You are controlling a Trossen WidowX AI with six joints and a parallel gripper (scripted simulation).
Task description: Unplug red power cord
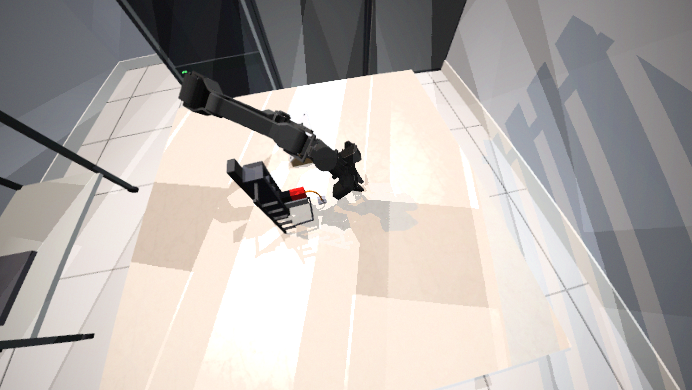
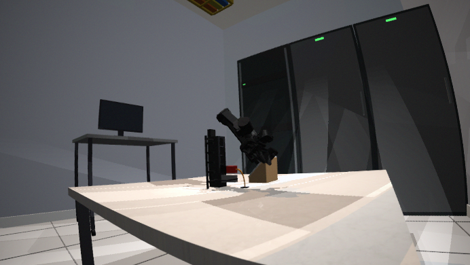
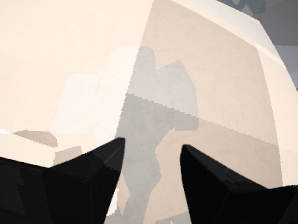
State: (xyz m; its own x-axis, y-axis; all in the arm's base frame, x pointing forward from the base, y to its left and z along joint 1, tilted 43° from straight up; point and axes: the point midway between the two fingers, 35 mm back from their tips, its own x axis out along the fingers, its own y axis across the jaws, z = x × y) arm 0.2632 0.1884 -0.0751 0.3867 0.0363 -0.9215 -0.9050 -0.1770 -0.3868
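Right now the red plug is 230 mm to the right of my gripper tip, 10 mm below it and 10 mm behind it.
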